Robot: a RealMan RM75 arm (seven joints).
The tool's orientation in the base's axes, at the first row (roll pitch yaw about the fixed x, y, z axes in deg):
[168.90 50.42 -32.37]
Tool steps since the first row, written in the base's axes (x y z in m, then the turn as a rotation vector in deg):
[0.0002 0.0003 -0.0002 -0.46 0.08 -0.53]
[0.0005 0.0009 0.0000 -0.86 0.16 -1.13]
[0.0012 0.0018 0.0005 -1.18 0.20 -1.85]
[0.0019 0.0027 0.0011 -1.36 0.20 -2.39]
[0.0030 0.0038 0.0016 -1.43 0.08 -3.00]
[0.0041 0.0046 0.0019 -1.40 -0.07 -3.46]
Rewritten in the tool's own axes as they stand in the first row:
[0.0002 -0.0004 0.0000 0.13 0.05 0.69]
[0.0000 -0.0010 -0.0002 0.35 0.06 1.38]
[-0.0004 -0.0021 -0.0008 0.72 0.06 2.08]
[-0.0007 -0.0031 -0.0014 1.04 0.07 2.55]
[-0.0009 -0.0045 -0.0023 1.52 0.13 2.96]
[-0.0008 -0.0056 -0.0031 1.94 0.20 3.18]

